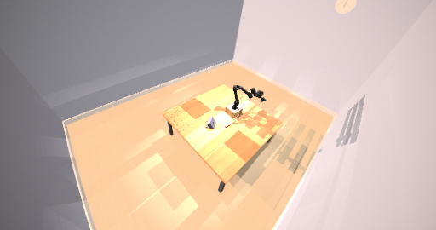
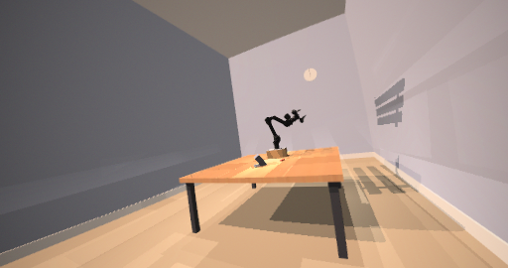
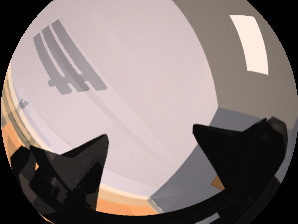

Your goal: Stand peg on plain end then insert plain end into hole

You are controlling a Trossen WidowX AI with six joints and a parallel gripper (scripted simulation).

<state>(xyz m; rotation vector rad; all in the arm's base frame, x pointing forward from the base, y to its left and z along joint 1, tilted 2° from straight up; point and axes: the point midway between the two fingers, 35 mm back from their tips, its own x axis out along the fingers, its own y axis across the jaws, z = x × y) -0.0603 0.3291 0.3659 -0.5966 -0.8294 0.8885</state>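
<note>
The red peg lies 370 mm ahead of my gripper tip, 270 mm to the right of it and 460 mm below it. The rest, counted from my gripper tip: grey sloped panel (490 mm ahead, 440 mm to the right, 430 mm below).
</note>
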